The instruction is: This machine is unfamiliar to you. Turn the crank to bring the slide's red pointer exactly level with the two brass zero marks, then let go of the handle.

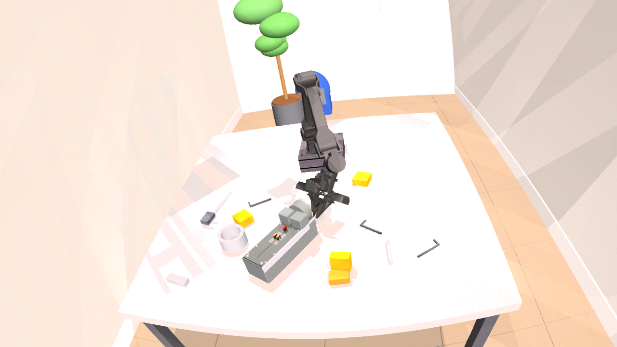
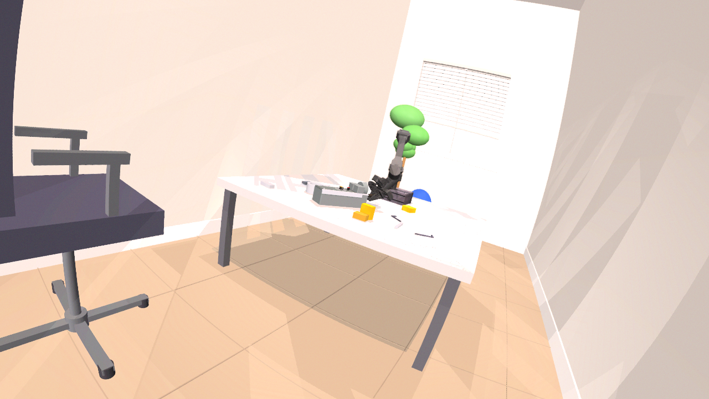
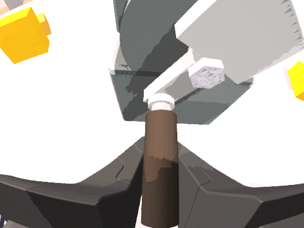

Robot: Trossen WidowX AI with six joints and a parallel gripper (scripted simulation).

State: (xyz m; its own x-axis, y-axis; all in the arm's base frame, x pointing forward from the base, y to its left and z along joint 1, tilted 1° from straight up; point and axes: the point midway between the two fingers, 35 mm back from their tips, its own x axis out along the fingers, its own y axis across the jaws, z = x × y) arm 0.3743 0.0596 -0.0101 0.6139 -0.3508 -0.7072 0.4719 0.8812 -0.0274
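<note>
The brown crank handle is 1 cm behind my gripper tip, 1 cm to the left of it and 3 cm above it. Also, from my gripper tip: red pointer (10 cm ahead, 7 cm to the right, 5 cm above).
</note>
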